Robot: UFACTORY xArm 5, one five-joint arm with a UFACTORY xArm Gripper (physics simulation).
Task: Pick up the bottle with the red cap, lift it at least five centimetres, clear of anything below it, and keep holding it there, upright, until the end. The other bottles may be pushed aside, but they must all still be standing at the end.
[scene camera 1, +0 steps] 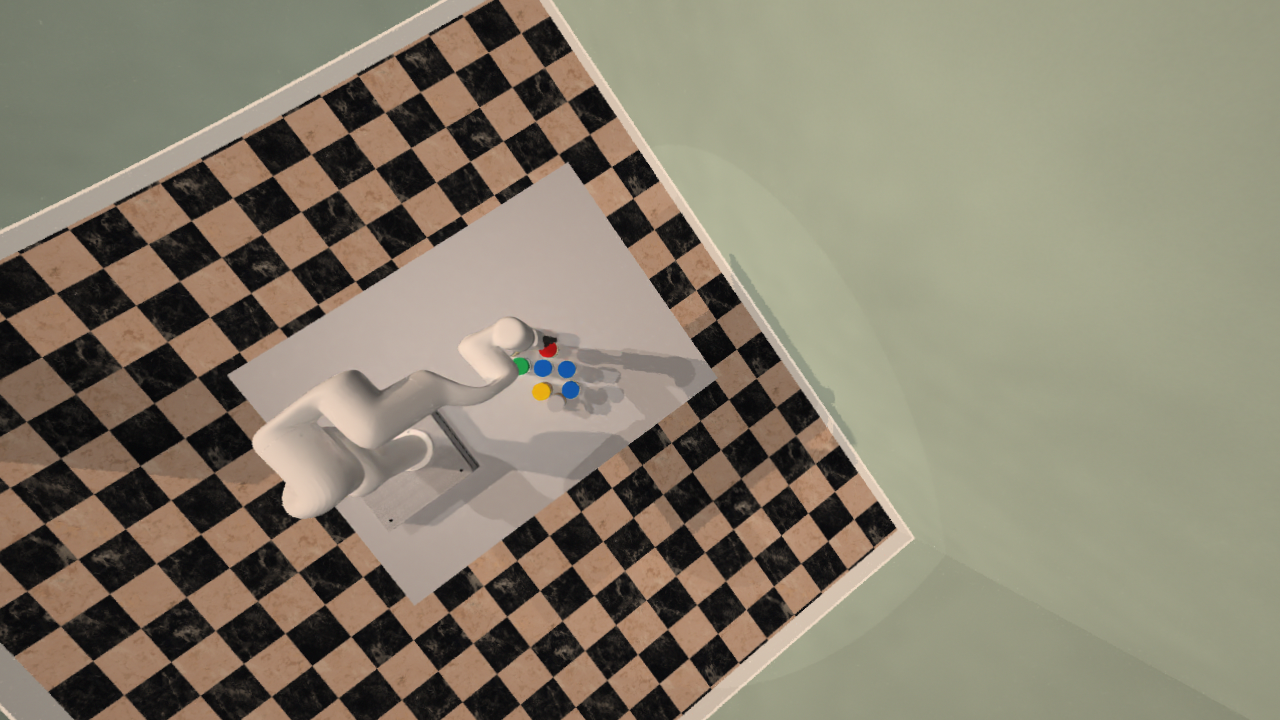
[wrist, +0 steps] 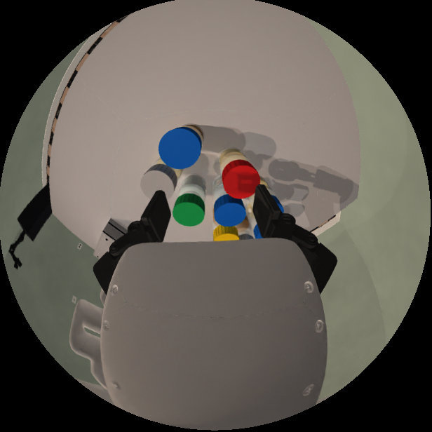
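Seen in the pictures: arm's base at its link origin: (scene camera 1: pixel 412 449).
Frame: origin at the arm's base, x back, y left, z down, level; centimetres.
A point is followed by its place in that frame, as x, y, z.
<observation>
The red-capped bottle (scene camera 1: pixel 547 350) @(-50.7, 0.6, -3.7) (wrist: pixel 241 179) stands upright. In the wrist view it is just beyond the right finger's tip, which overlaps the cap's lower right edge. My gripper (wrist: pixel 210 199) is open and empty; in the scene view one dark finger shows beside the red cap and the rest is hidden under the wrist. A green-capped bottle (scene camera 1: pixel 520 366) @(-41.2, 1.4, -3.8) (wrist: pixel 189 210) and a blue-capped bottle (scene camera 1: pixel 542 368) @(-46.2, -3.1, -3.8) (wrist: pixel 230 210) show between the fingers in the wrist view. A yellow-capped bottle (scene camera 1: pixel 540 391) @(-41.5, -8.5, -3.7) (wrist: pixel 226 233) is partly hidden by the gripper body.
In the wrist view another blue-capped bottle (wrist: pixel 180 147) and a grey-capped bottle (wrist: pixel 159 181) stand beyond the left finger. Two more blue caps, one here (scene camera 1: pixel 566 368) @(-52.1, -7.4, -3.7) and one here (scene camera 1: pixel 570 389) @(-49.2, -13.5, -3.7), are on the far side of the group. The pale table (scene camera 1: pixel 483 268) @(-49.3, 35.5, 6.7) (wrist: pixel 215 60) carries them.
</observation>
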